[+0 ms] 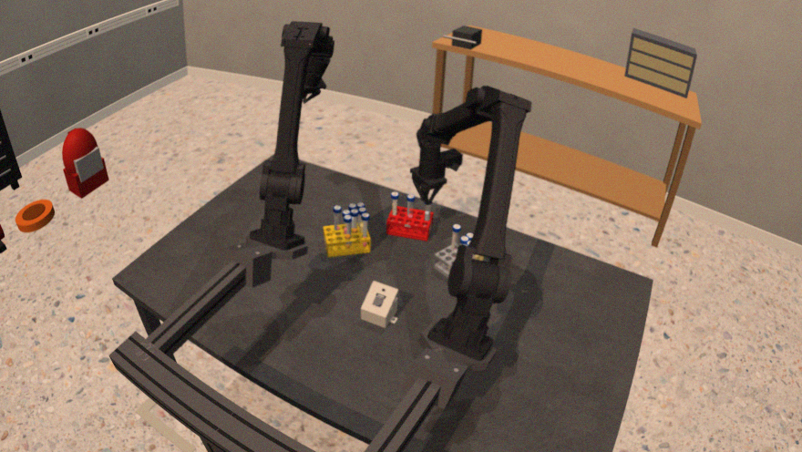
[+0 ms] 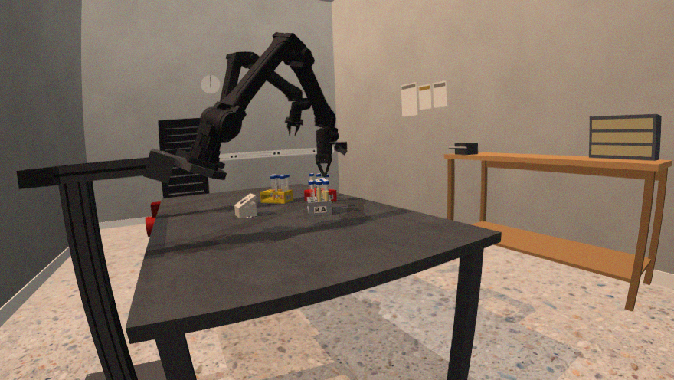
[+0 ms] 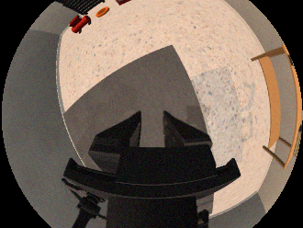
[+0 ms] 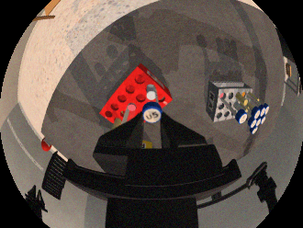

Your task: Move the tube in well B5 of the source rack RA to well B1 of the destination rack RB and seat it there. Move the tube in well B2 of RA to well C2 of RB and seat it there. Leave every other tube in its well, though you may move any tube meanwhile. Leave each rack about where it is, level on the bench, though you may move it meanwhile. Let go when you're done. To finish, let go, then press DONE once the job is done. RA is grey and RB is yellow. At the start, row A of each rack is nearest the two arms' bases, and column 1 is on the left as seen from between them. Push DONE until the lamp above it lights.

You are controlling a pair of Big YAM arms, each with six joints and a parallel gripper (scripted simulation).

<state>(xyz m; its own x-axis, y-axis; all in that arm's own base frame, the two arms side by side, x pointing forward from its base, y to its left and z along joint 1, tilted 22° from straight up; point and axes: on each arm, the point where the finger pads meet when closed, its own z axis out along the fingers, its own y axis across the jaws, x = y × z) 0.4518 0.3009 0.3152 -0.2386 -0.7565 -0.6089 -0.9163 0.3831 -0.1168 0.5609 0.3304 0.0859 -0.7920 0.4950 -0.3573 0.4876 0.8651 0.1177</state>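
My right gripper is now 100 mm above the red rack, 40 mm to the right of it and 10 mm past it.
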